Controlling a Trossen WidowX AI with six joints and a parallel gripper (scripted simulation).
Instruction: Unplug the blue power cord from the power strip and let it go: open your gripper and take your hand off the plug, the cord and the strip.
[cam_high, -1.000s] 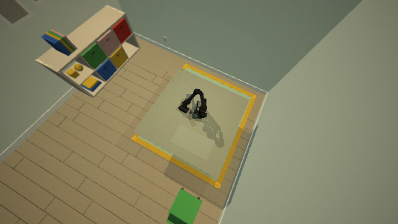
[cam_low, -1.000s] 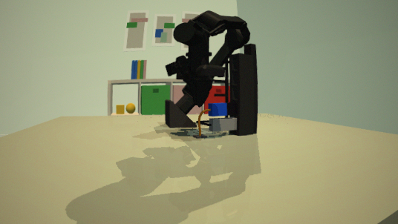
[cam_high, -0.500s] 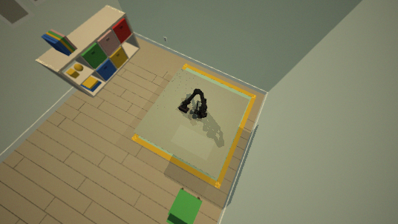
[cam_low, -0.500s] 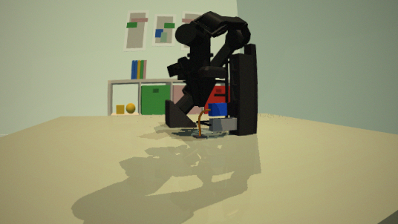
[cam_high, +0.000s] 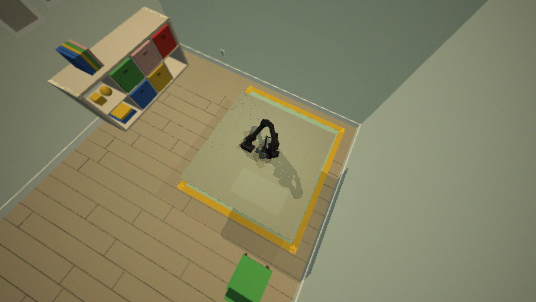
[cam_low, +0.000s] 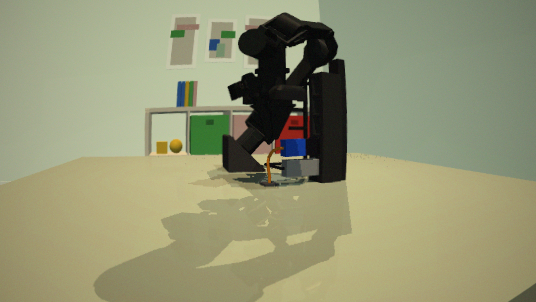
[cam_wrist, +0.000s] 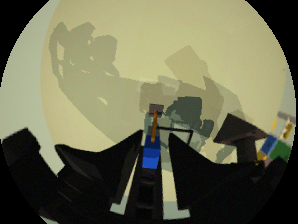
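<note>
The blue plug is 6 cm to the left of my gripper tip, 1 cm below it and 1 cm behind it.
</note>
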